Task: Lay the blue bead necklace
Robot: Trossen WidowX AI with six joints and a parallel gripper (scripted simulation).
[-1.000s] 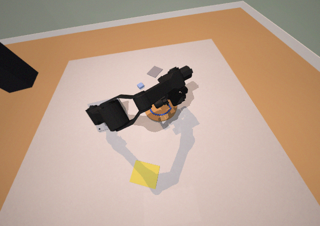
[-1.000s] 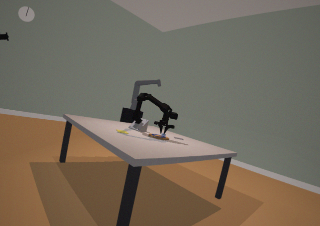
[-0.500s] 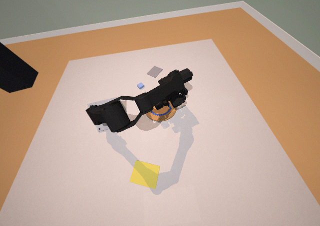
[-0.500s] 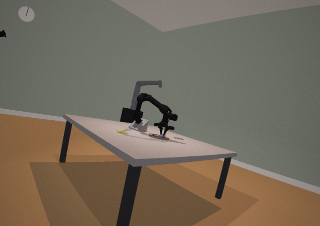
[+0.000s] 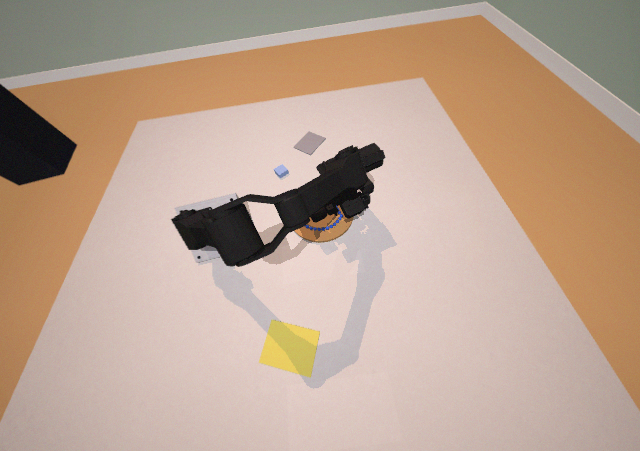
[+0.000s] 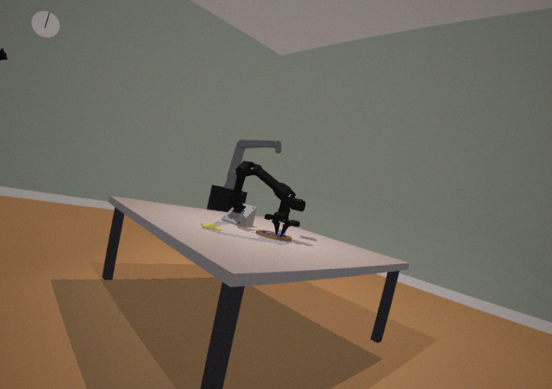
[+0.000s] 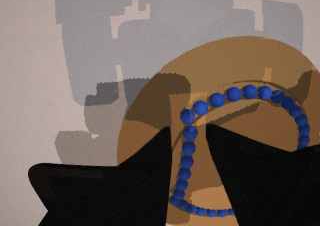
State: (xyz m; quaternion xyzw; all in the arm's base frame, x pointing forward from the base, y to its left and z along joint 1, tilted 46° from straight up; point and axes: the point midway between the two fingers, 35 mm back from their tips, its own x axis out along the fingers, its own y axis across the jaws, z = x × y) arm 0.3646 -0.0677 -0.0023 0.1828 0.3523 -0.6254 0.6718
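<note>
Right now my gripper tip is 50 mm past the round bead board, 30 mm to the right of it and 10 mm above it. The rest, counted from my gripper tip: yellow square patch: 300 mm to the right, 210 mm behind, 10 mm below; flat grey tile: 340 mm to the left, 10 mm below, 10 mm behind; light blue cube: 230 mm to the left, 140 mm behind, 10 mm below.
</note>
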